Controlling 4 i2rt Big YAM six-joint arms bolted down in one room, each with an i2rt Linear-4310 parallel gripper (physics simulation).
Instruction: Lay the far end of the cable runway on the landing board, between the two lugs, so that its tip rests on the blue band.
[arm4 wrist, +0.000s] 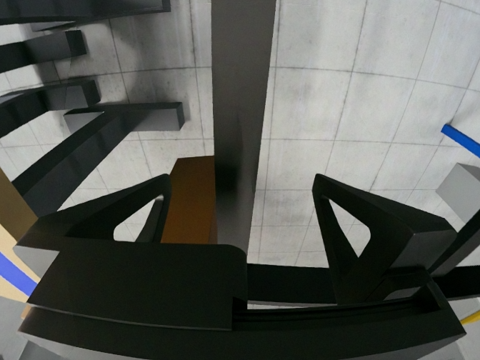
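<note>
A long dark grey bar (243, 65), which looks like the cable runway, runs from the top edge of the arm4 wrist view down between arm4's fingers. Its lower end is hidden behind the gripper body. Arm4's gripper (242, 178) is open, with its two black fingers apart on either side of the bar and a visible gap to each. Part of the tan landing board (11, 212) shows at the left edge, with a piece of its blue band (17, 275). The lugs do not show. The grippers of arm1, arm2 and arm3 do not show.
A brown block (192, 200) stands below, beside the bar and behind the left finger. Several dark beams (150, 116) lie at the upper left. A blue bar (462, 141) and a grey block (460, 190) are at the right. A tiled floor (325, 105) lies below.
</note>
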